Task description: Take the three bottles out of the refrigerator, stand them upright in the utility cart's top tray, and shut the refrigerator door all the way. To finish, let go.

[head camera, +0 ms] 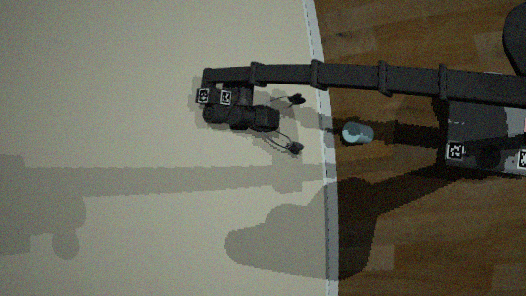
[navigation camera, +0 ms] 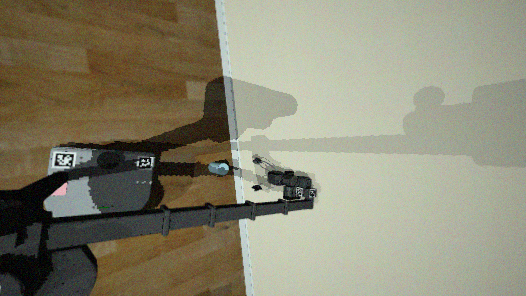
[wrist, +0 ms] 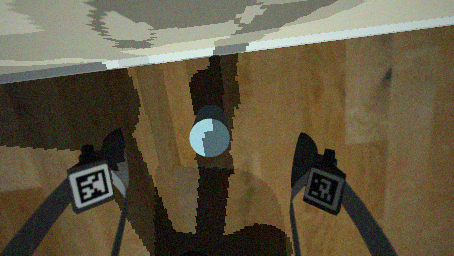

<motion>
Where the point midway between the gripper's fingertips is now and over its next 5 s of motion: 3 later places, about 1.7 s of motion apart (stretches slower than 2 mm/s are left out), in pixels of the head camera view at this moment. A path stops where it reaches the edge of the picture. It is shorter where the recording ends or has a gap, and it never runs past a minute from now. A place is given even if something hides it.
My gripper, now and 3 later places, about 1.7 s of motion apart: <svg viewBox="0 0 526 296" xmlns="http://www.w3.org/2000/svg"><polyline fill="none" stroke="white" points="301,123 325,127 343,130 343,130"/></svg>
</motion>
